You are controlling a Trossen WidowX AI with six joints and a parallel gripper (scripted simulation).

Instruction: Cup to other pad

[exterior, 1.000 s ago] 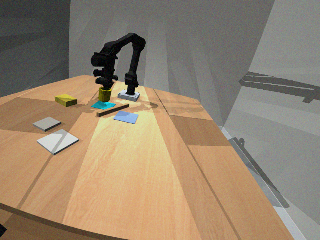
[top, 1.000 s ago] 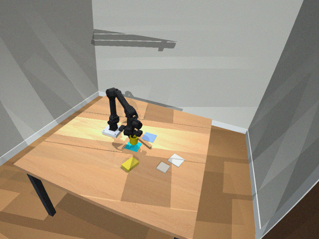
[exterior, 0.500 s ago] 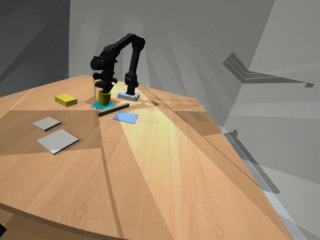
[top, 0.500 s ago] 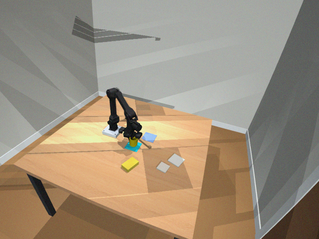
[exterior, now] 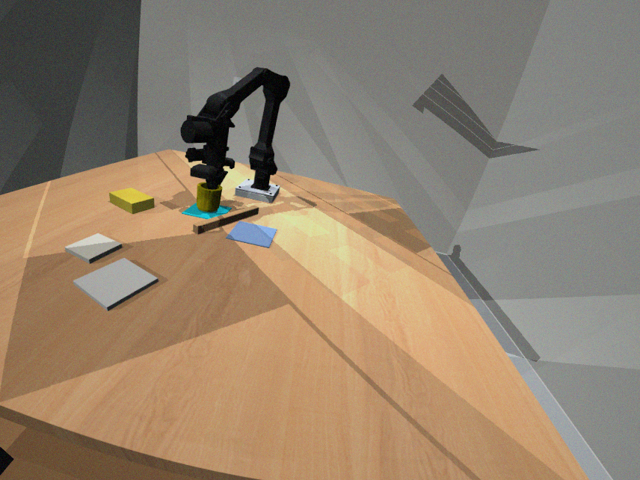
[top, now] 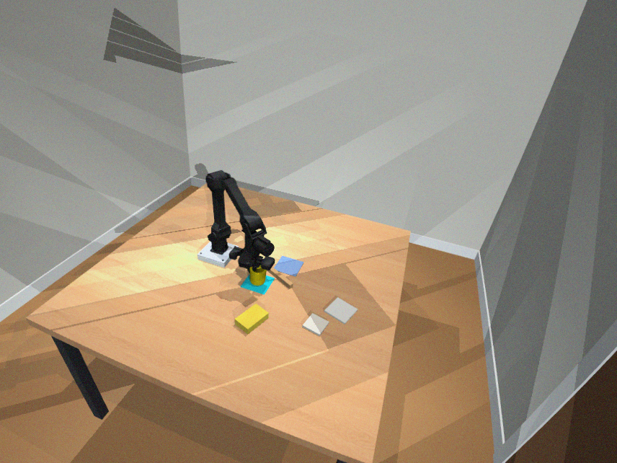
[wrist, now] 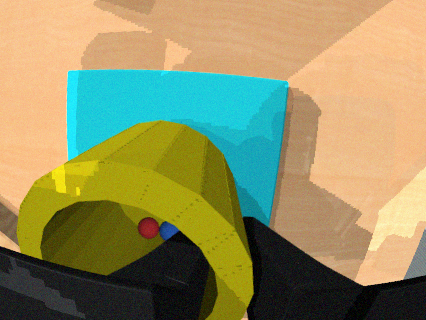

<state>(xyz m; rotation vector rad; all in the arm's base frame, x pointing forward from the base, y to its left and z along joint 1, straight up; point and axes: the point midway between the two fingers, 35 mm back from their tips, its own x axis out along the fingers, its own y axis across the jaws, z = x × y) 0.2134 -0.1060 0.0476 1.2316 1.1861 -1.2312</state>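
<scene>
Right now the blue marble is 2 cm ahead of my gripper tip, 2 cm to the left of it and 2 cm below it. Also, from my gripper tip: cyan pad 3 cm ahead, 5 cm below; yellow cup 2 cm ahead; red marble 4 cm ahead, 2 cm to the left, 2 cm below.
</scene>
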